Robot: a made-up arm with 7 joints. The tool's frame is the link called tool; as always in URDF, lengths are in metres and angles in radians. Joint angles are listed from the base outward. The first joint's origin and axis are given. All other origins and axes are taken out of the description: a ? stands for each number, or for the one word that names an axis. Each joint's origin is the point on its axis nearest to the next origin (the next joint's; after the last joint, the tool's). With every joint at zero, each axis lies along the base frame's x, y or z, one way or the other. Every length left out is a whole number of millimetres.
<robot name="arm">
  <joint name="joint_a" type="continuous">
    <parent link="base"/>
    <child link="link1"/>
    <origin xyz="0 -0.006 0.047"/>
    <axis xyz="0 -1 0"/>
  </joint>
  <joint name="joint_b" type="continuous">
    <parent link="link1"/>
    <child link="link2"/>
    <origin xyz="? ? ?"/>
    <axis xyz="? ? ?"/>
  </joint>
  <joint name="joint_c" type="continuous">
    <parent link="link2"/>
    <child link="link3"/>
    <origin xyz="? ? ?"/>
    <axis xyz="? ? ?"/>
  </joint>
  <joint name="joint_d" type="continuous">
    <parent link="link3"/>
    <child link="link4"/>
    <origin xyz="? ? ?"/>
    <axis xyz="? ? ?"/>
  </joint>
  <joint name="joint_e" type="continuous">
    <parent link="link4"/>
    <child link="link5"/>
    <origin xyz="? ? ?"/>
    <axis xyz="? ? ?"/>
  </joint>
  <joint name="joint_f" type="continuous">
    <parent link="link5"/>
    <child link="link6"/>
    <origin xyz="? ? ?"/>
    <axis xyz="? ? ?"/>
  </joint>
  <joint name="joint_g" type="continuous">
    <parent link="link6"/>
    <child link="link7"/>
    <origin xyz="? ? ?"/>
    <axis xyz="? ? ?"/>
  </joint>
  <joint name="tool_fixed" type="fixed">
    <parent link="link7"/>
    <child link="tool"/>
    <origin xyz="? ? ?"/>
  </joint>
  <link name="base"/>
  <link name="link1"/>
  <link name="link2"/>
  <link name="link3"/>
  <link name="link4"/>
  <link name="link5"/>
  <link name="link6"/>
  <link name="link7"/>
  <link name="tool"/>
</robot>
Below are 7 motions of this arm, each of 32 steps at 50 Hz.
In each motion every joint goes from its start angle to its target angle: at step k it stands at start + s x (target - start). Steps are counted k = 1, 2, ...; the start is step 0. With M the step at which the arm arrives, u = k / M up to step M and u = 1 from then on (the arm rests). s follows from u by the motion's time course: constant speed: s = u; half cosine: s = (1 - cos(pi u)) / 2; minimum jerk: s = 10 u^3 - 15 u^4 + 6 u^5.
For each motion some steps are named. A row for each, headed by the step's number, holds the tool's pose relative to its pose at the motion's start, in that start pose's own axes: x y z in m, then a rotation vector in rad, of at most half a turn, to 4 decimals.
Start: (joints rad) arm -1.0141 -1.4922 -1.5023 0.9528 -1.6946 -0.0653 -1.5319
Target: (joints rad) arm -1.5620 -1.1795 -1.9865 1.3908 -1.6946 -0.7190 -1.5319
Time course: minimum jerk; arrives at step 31
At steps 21, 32:
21: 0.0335 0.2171 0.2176 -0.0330 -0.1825 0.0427
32: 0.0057 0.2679 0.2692 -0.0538 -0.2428 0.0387

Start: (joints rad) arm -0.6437 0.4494 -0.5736 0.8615 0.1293 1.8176 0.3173
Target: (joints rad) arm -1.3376 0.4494 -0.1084 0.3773 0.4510 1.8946 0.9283
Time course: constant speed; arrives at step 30
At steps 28, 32:
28: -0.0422 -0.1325 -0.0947 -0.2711 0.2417 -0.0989
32: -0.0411 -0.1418 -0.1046 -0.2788 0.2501 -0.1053

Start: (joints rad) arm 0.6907 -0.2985 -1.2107 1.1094 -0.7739 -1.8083 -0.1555
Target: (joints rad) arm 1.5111 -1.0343 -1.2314 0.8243 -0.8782 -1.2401 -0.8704
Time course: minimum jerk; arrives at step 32
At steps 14, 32:
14: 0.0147 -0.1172 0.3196 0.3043 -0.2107 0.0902
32: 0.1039 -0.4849 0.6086 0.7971 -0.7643 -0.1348

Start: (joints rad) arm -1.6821 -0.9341 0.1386 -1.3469 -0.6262 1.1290 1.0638
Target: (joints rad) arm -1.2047 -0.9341 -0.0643 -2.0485 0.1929 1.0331 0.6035
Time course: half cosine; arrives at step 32
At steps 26, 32:
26: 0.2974 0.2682 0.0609 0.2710 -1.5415 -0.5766
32: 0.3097 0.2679 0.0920 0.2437 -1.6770 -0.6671

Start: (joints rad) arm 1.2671 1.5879 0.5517 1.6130 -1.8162 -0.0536 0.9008
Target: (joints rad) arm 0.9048 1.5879 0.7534 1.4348 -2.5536 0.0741 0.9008
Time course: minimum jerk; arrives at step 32
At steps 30, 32:
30: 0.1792 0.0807 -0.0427 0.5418 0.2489 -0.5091
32: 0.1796 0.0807 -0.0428 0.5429 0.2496 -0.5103

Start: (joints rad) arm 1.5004 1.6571 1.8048 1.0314 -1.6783 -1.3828 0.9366
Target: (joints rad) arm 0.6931 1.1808 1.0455 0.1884 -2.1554 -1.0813 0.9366
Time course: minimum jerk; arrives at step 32
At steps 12, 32:
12: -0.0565 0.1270 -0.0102 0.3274 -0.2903 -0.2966
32: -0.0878 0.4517 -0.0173 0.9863 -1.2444 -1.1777

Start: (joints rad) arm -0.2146 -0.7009 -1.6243 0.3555 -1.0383 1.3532 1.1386
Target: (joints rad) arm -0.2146 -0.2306 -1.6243 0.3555 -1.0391 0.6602 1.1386
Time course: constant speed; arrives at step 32
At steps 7, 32:
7: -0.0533 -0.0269 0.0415 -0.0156 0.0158 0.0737
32: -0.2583 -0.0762 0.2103 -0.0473 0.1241 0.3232

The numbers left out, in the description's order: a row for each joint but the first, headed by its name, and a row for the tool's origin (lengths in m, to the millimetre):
joint_b: xyz 0.19 0 -0.039, axis 1 0 0
joint_c: xyz 0 -0.369 0.123, axis 0 0 1
joint_d: xyz -0.315 0.066 0, axis 0 1 0
joint_e: xyz -0.33 0 0.357, axis 0 0 1
joint_f: xyz -0.114 -0.021 0, axis -1 0 0
joint_g: xyz 0 0.143 -0.014, axis 0 1 0
tool: xyz 0.036 0 -0.225

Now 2 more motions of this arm.
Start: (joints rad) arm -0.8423 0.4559 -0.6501 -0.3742 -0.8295 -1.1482 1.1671
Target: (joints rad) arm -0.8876 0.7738 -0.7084 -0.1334 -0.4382 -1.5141 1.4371
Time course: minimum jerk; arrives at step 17
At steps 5, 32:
5: -0.0124 0.0411 0.0263 0.0572 0.1034 0.0040
32: -0.0296 0.2261 0.2813 0.4768 0.6200 0.1182

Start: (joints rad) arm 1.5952 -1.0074 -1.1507 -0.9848 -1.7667 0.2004 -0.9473
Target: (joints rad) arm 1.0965 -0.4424 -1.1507 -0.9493 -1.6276 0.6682 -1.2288
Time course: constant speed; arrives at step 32
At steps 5, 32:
5: 0.0200 0.0161 -0.0036 -0.0497 -0.0284 0.1901
32: 0.0831 0.1562 -0.0047 -0.1489 -0.3149 1.2581

